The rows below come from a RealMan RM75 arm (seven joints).
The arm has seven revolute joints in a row. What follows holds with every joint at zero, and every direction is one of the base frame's.
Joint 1 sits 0.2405 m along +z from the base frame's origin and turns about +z.
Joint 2 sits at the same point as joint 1 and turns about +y.
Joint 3 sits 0.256 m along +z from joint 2 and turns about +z.
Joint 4 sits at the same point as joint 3 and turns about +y.
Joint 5 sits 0.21 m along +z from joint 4 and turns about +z.
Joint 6 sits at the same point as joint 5 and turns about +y.
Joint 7 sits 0.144 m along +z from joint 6 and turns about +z.
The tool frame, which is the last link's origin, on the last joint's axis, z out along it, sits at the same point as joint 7; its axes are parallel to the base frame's.
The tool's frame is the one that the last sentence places.
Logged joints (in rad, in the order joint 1, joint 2, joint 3, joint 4, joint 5, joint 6, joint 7), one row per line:
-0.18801, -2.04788, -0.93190, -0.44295, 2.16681, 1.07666, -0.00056
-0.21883, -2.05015, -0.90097, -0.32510, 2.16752, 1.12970, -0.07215
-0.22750, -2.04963, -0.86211, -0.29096, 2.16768, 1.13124, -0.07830
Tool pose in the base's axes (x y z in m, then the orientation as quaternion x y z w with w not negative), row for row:
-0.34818, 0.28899, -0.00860, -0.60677, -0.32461, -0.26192, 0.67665
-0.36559, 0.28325, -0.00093, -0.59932, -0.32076, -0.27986, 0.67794
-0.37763, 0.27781, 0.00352, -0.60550, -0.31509, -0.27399, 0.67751
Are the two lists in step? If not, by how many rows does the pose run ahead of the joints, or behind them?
The pose runs 1 row behind the joints: the pose in row i belongs to the joints in row i - 1.
